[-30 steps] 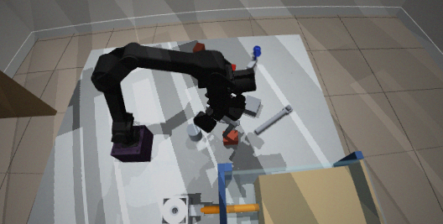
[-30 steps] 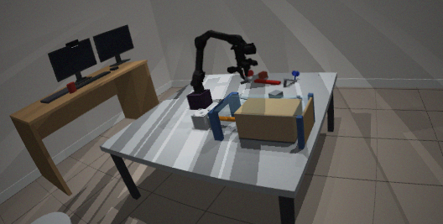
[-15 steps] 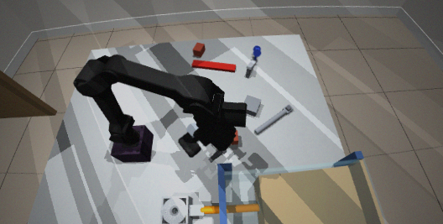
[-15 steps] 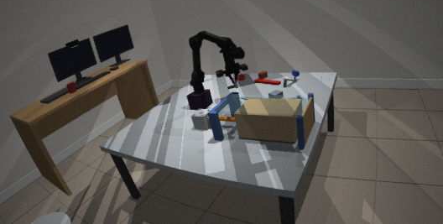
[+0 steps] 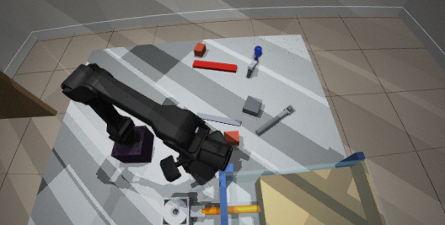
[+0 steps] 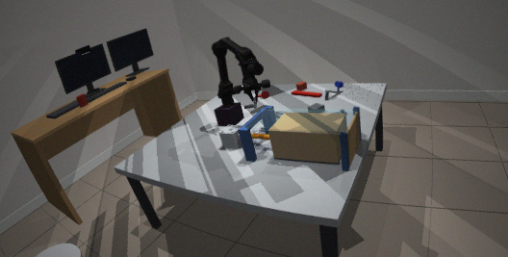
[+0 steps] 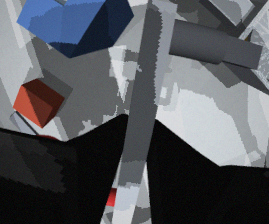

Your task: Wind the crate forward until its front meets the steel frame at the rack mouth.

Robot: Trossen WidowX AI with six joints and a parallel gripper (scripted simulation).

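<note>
My gripper tip is 60 mm to the right of the red knob, 20 mm short of it and 10 mm below it. Round my gripper tip: red-knobbed handle 20 mm to the left, 10 mm above; grey winch 150 mm below, 130 mm to the right, 120 mm behind; blue steel frame 140 mm to the right, 70 mm below, 60 mm ahead.
</note>
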